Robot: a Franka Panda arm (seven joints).
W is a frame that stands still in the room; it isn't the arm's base.
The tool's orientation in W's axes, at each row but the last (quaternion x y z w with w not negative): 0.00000, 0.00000, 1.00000, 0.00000; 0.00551, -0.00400, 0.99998, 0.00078; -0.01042, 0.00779, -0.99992, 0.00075; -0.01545, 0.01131, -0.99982, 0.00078; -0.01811, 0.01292, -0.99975, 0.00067; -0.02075, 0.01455, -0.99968, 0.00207; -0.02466, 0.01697, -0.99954, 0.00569
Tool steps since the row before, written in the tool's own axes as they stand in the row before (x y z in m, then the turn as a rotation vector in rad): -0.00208, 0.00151, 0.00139, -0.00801, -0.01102, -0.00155; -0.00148, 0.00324, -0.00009, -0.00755, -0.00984, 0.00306; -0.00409, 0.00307, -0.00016, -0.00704, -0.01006, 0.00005; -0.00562, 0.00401, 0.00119, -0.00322, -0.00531, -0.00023; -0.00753, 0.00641, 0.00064, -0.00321, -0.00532, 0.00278; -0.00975, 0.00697, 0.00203, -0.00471, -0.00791, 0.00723; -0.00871, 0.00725, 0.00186, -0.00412, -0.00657, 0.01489
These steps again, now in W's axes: 0.00208, -0.00151, 0.00139, 0.00801, 0.01102, -0.00155; 0.00147, -0.00324, -0.00013, 0.00760, 0.00980, 0.00306; 0.00409, -0.00306, -0.00029, 0.00703, 0.01007, 0.00006; 0.00566, -0.00403, 0.00092, 0.00320, 0.00532, -0.00021; 0.00755, -0.00641, 0.00020, 0.00330, 0.00525, 0.00280; 0.00985, -0.00698, 0.00142, 0.00498, 0.00772, 0.00726; 0.00887, -0.00720, 0.00118, 0.00478, 0.00612, 0.01489
